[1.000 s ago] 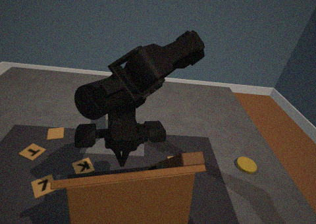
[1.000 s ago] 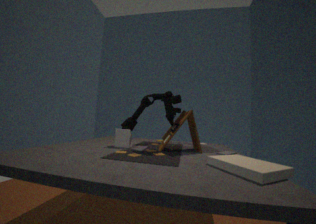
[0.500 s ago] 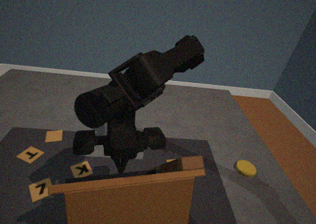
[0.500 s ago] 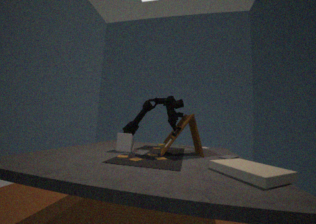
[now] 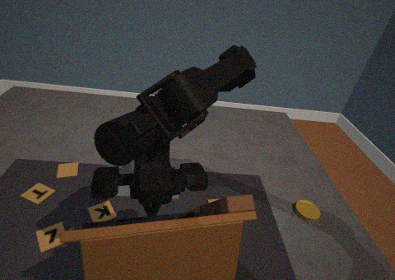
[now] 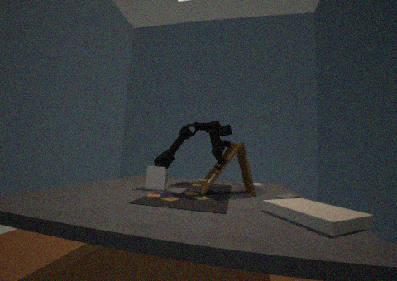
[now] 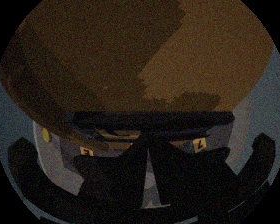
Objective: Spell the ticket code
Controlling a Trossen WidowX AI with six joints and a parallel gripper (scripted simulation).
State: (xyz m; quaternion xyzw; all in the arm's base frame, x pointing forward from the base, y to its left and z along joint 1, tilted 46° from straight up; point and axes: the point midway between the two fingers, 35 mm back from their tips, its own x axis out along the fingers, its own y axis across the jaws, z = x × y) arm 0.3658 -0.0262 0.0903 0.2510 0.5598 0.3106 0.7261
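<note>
Now: gripper tip 8 cm above the ticket, 5 cm past it and 2 cm to the left of it. From my gripper tip the other things lie so: dark mat: 16 cm below, 16 cm behind, 5 cm to the right; tile: 29 cm behind, 27 cm to the right, 16 cm below; long white slab: 39 cm to the right, 36 cm ahead, 14 cm below.
</note>
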